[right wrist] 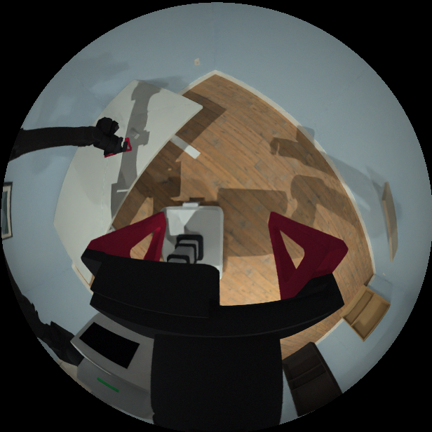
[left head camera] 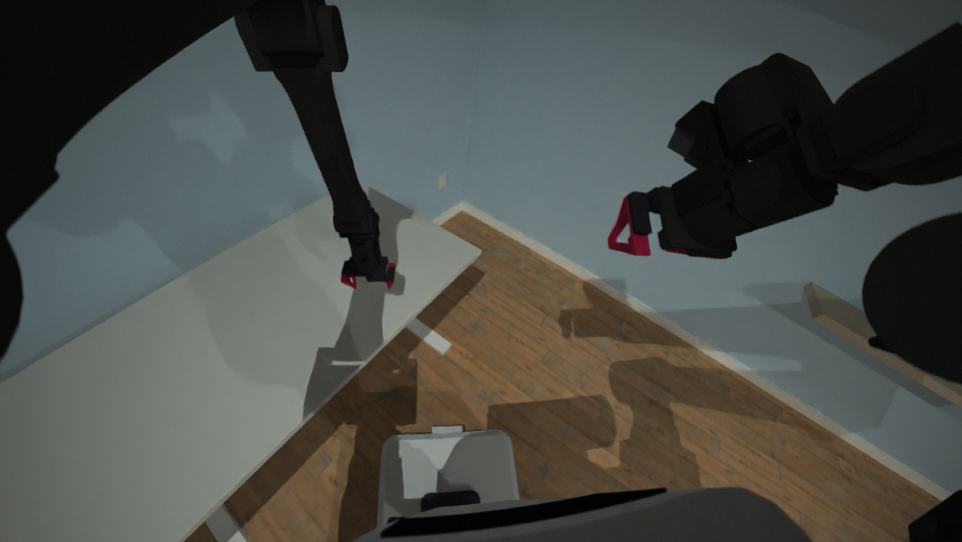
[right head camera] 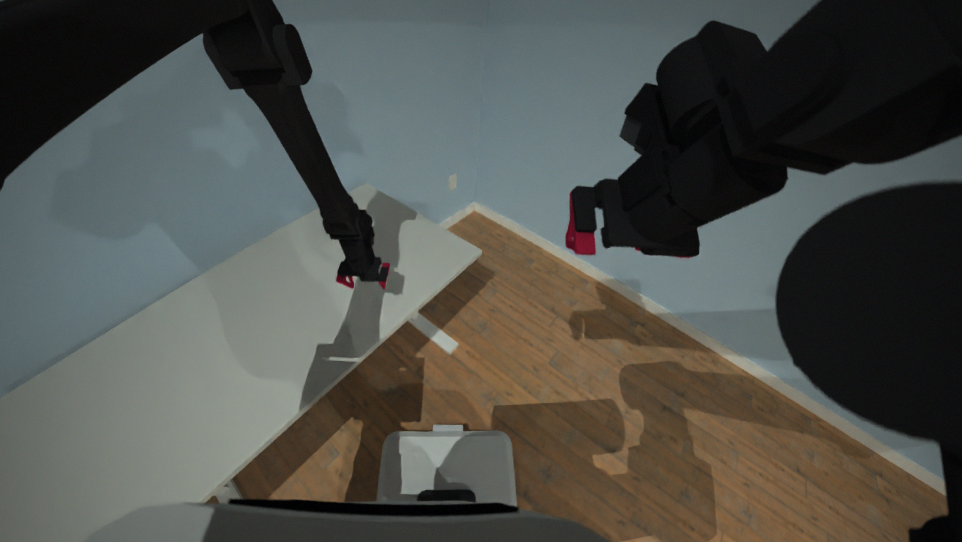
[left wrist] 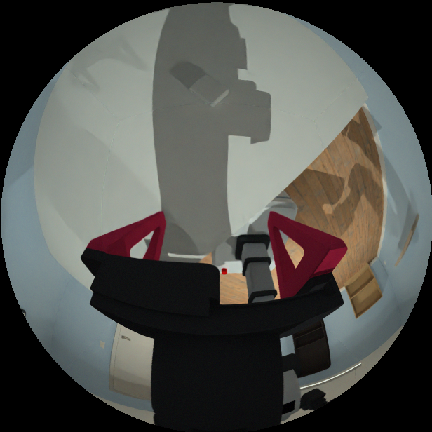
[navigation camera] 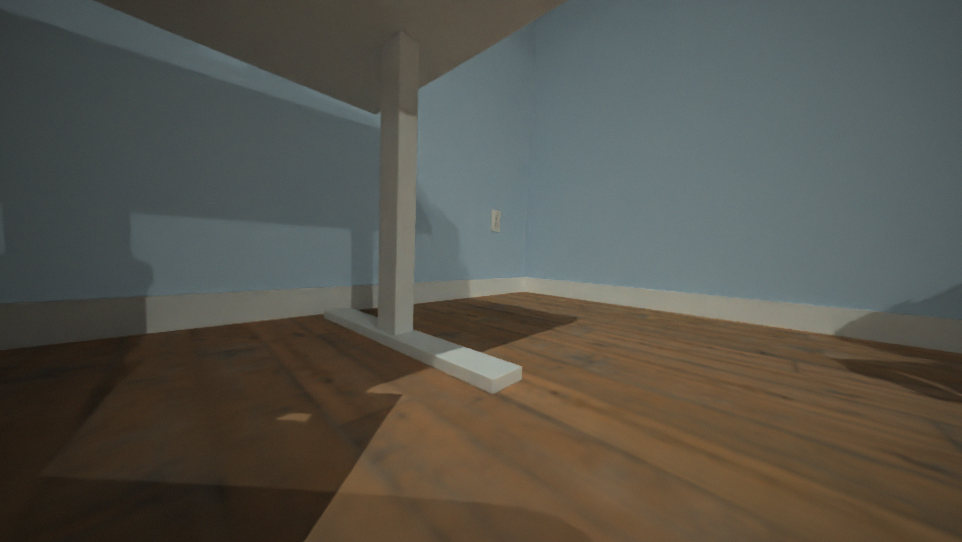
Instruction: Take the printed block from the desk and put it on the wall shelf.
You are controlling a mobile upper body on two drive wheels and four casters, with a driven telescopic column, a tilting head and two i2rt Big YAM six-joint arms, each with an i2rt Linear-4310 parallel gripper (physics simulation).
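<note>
The printed block (left wrist: 209,90) (right wrist: 135,134) is a small pale grey block. It lies in my arm's shadow on the white desk (left head camera: 134,403) (right head camera: 134,403) (left wrist: 290,65) (right wrist: 82,190), ahead of the left fingertips in the left wrist view. I cannot make it out in the head views. My left gripper (left head camera: 370,284) (right head camera: 365,284) (left wrist: 216,216) is open and empty above the desk, apart from the block. My right gripper (left head camera: 663,250) (right head camera: 622,252) (right wrist: 216,217) is open and empty, away from the desk. The wooden wall shelf (left head camera: 841,315) (left wrist: 407,240) (right wrist: 390,222) is on the right-hand wall, partly hidden in the left head view.
The robot's light grey base (left head camera: 494,464) (right head camera: 494,464) (right wrist: 212,230) stands beside the desk's front edge. The desk's white leg (navigation camera: 397,201) and foot (left head camera: 430,336) (navigation camera: 477,366) reach the wooden floor. An open wooden box (left wrist: 363,291) (right wrist: 366,312) shows at the lower right of the wrist views.
</note>
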